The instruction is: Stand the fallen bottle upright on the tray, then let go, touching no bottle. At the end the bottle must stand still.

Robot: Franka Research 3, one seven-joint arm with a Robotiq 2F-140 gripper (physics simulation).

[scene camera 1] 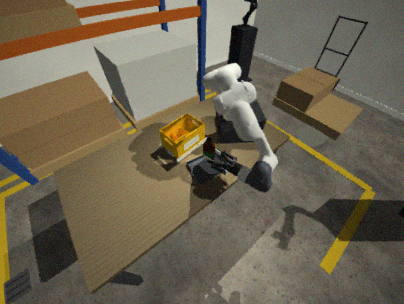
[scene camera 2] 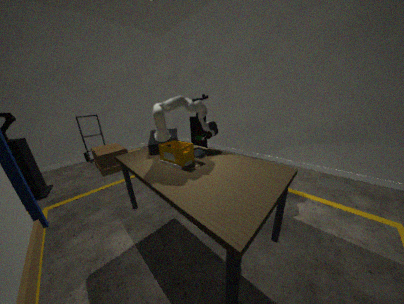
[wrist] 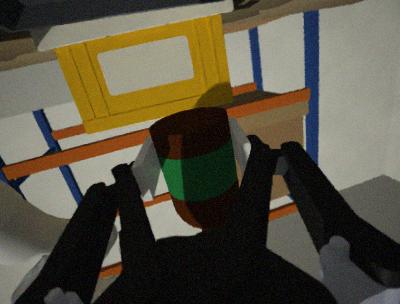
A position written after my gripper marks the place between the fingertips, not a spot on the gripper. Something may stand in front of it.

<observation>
In view: my gripper (wrist: 193, 140) and a bottle (wrist: 194, 147).
</observation>
